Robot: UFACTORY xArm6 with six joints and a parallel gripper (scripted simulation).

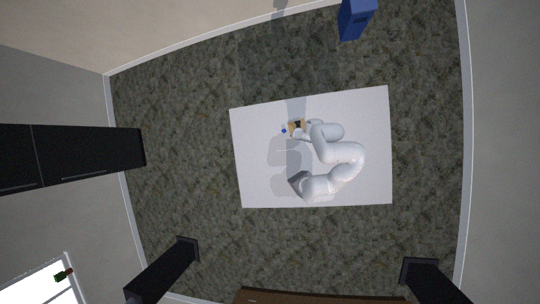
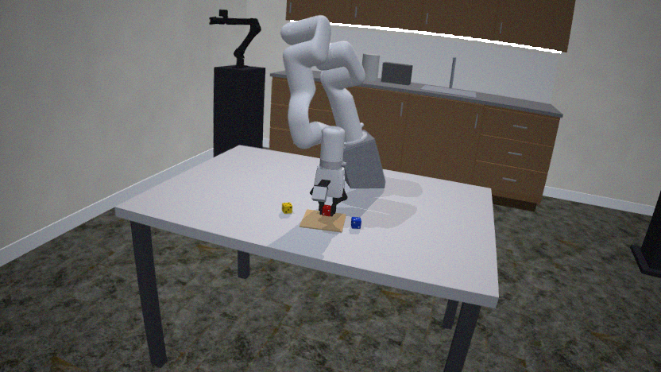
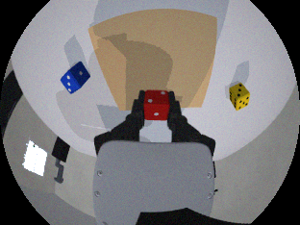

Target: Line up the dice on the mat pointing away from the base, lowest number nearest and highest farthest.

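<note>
Now: hand 1 cm above the red die. The rest, counted from my hand: yellow die: 5 cm ahead, 13 cm to the right, 1 cm below; then blue die: 3 cm ahead, 12 cm to the left, 1 cm below; then tan mat: 4 cm ahead, 1 cm to the left, 2 cm below.
</note>
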